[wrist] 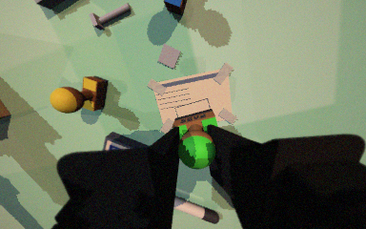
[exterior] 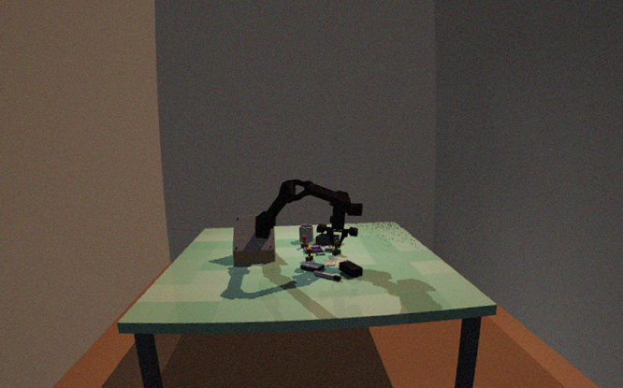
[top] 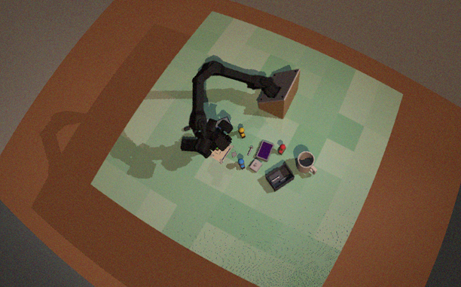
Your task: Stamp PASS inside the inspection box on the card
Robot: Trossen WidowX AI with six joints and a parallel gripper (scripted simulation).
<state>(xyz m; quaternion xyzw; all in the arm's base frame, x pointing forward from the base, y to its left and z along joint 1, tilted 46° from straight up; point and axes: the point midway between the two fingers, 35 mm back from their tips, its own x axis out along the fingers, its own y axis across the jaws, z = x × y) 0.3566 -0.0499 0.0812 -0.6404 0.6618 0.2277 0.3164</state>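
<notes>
My gripper tip is now 10 mm to the right of the beige card and 80 mm above it. Round my gripper tip: green-knobbed stamp: 10 mm below; then blue-labelled flat box: 110 mm behind, 70 mm to the right, 60 mm below; then blue-knobbed stamp: 10 mm ahead, 130 mm to the left, 60 mm below.
</notes>
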